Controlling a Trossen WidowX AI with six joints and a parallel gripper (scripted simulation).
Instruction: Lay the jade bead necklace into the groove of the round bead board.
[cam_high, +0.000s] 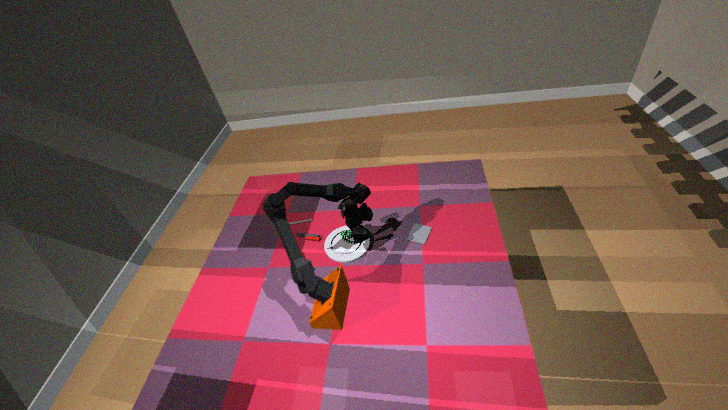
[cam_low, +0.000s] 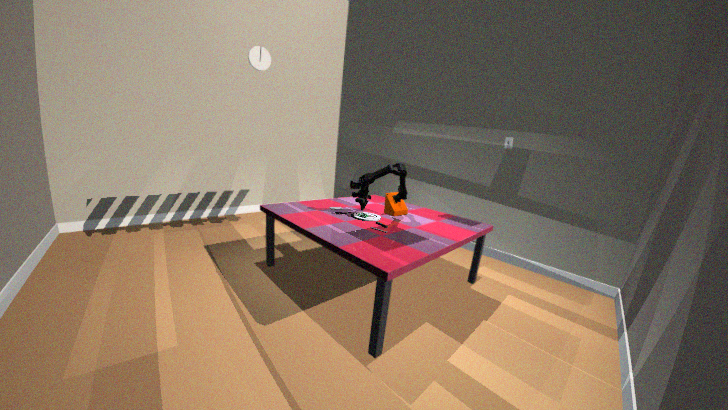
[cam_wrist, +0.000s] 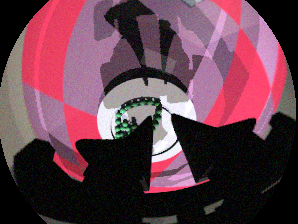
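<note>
Now: the round white bead board 50 mm to the left of my gripper tip and 30 mm below it. Round my gripper tip: red-handled tool: 230 mm to the left, 50 mm ahead, 40 mm below; flat grey pad: 260 mm to the right, 40 mm below, 40 mm ahead; thin white rod: 300 mm to the left, 150 mm ahead, 40 mm below.
</note>
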